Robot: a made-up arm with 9 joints.
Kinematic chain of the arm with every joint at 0, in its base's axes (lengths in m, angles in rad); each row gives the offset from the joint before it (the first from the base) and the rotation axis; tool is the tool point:
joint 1: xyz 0 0 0.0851 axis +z
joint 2: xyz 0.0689 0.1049 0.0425 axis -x
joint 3: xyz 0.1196 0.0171 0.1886 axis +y
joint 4: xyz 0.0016 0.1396 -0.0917 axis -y
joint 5: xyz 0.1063 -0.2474 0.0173 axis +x
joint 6: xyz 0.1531 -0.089 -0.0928 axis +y
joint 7: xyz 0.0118 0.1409 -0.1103 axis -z
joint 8: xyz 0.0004 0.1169 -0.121 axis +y
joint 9: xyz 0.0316 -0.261 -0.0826 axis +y
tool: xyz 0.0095 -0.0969 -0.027
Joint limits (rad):
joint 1: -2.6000..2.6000
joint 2: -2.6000..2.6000
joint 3: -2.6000..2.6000
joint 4: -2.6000..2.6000
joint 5: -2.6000..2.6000
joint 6: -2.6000..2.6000
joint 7: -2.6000..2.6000
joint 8: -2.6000..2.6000
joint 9: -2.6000..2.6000
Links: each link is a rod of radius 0.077 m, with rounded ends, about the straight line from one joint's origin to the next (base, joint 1, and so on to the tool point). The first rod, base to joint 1, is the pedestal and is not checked.
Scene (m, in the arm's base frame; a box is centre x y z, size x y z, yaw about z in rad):
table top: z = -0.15
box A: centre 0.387 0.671 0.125 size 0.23 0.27 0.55 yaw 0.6
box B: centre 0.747 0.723 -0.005 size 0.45 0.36 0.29 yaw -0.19
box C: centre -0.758 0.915 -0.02 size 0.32 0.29 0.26 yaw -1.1
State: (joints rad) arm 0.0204 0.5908 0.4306 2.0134 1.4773 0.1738 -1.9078 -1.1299 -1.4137
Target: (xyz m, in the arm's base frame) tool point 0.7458 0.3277 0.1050
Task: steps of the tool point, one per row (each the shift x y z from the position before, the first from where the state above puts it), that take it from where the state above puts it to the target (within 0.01 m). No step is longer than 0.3 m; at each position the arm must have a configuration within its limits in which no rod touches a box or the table.
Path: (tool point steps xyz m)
1: 0.1168 -0.0638 0.1396
2: 0.0901 -0.1255 0.1142
3: 0.0501 -0.1659 0.0748
4: 0.1620 0.1267 -0.0825
5: 0.1681 0.0628 -0.1497
6: 0.1438 -0.0201 -0.1974
7: 0.0881 -0.1047 -0.2141

